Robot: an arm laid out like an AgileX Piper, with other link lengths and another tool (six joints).
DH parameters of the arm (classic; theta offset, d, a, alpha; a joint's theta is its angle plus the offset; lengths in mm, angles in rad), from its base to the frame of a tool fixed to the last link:
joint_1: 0 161.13 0 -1.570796
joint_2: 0.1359 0 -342.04 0
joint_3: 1.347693 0 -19.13 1.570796
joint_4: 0 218.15 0 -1.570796
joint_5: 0 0 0 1.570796
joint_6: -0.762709 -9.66 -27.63 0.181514
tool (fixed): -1.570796 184.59 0 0
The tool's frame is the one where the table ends.
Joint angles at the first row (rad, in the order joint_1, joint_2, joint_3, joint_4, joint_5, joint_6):
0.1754, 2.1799, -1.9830, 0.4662, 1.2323, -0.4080
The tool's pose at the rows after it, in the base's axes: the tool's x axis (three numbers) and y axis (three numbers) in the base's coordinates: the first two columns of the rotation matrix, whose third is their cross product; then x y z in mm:
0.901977 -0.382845 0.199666 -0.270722 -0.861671 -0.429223 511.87 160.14 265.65
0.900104 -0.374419 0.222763 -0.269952 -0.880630 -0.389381 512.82 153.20 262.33
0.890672 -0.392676 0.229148 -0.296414 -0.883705 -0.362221 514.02 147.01 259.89
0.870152 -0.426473 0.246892 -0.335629 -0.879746 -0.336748 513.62 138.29 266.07
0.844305 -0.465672 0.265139 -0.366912 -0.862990 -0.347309 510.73 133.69 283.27
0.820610 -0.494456 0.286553 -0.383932 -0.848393 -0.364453 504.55 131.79 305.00
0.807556 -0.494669 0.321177 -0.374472 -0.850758 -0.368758 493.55 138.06 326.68
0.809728 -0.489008 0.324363 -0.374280 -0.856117 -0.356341 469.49 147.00 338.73
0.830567 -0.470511 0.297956 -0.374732 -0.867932 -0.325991 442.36 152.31 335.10
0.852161 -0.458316 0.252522 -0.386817 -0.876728 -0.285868 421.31 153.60 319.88
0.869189 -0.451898 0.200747 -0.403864 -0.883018 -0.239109 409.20 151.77 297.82
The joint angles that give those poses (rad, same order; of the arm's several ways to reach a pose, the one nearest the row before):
0.1754, 2.1800, -1.9830, 0.3931, 1.2323, -0.4080
0.1754, 2.1799, -1.9830, 0.3432, 1.2322, -0.4000
0.1754, 2.1799, -1.9830, 0.3073, 1.2323, -0.3658
0.1754, 2.1627, -1.9830, 0.2623, 1.2346, -0.3102
0.1754, 2.1281, -1.9830, 0.2484, 1.2345, -0.2612
0.1799, 2.0844, -1.9830, 0.2379, 1.2385, -0.2201
0.2068, 2.0353, -1.9765, 0.2089, 1.2408, -0.1859
0.2457, 1.9646, -1.9064, 0.1834, 1.2408, -0.1463
0.2754, 1.9022, -1.8013, 0.1731, 1.2408, -0.1318
0.2925, 1.8690, -1.7032, 0.1711, 1.2408, -0.1227
0.2967, 1.8691, -1.6294, 0.1711, 1.2408, -0.1203

